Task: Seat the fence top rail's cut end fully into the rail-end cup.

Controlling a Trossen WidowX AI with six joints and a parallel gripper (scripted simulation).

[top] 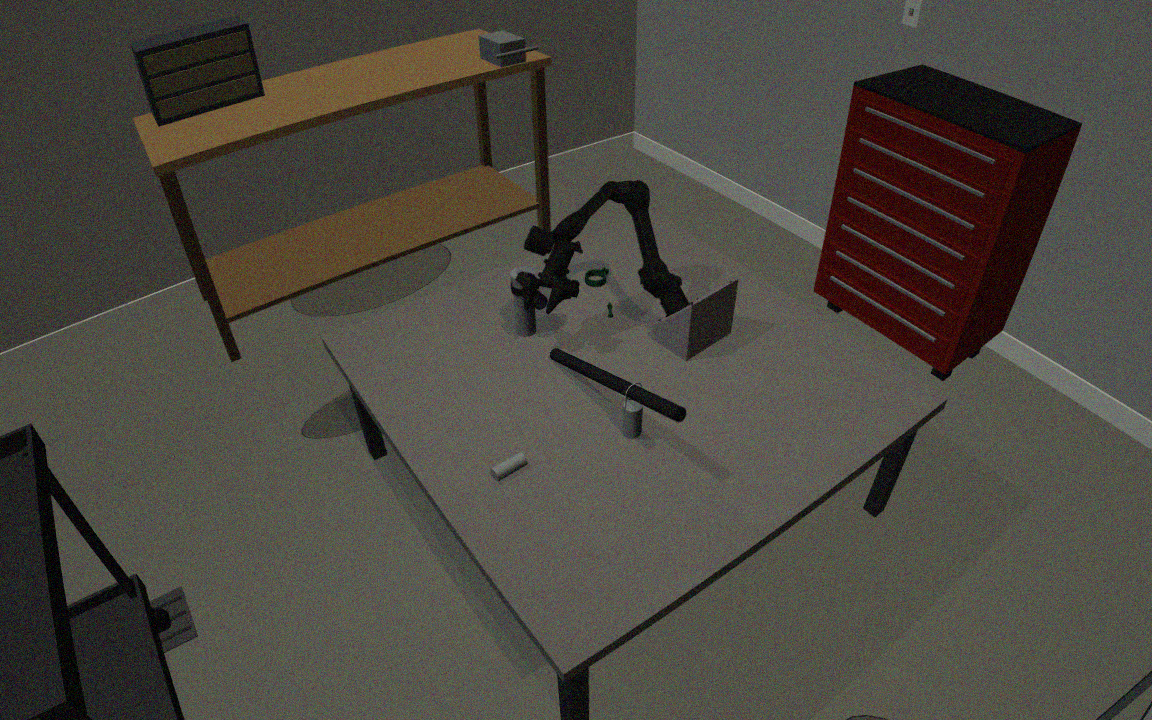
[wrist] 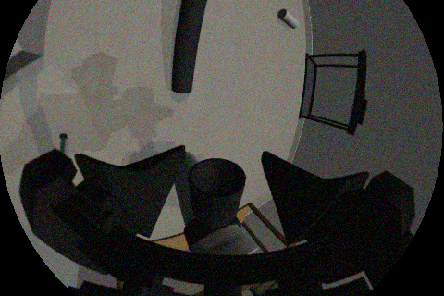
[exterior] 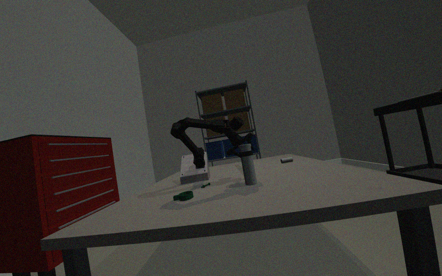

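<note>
My gripper tip is now 3 cm to the left of the dark rail-end cup, 2 cm below it and 2 cm past it. Round my gripper tip: loop cap (41 cm to the left, 3 cm below, 1 cm ahead); then green ring (36 cm behind, 17 cm to the right, 12 cm below); then small green bolt (27 cm behind, 13 cm below, 1 cm to the right).
</note>
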